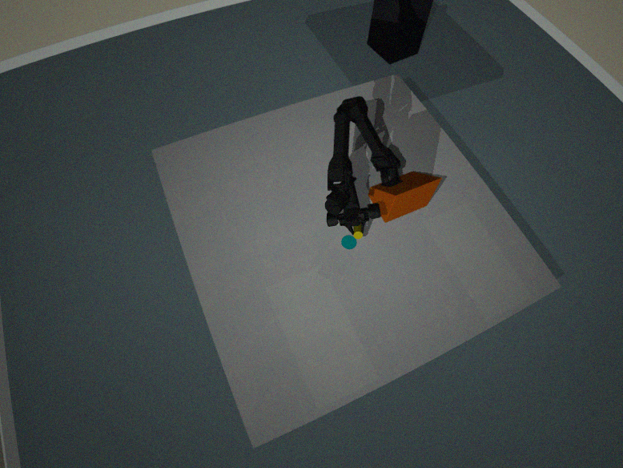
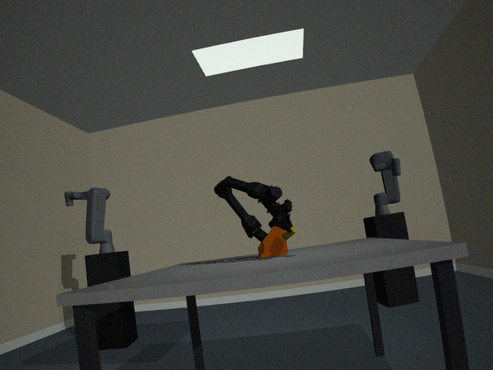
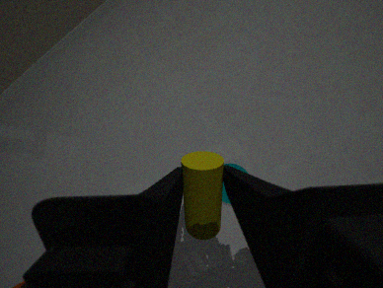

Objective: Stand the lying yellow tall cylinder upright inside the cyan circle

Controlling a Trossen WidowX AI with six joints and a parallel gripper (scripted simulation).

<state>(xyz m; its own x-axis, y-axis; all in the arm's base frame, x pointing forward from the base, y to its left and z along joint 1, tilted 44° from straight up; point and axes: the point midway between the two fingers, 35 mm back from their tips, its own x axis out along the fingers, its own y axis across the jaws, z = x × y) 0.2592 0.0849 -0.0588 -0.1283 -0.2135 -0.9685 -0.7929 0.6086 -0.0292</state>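
Now: the cyan circle 120 mm below my gripper tip and 30 mm to the right of it. The rest, counted from my gripper tip: yellow cylinder 20 mm to the right, 10 mm below, 10 mm behind.
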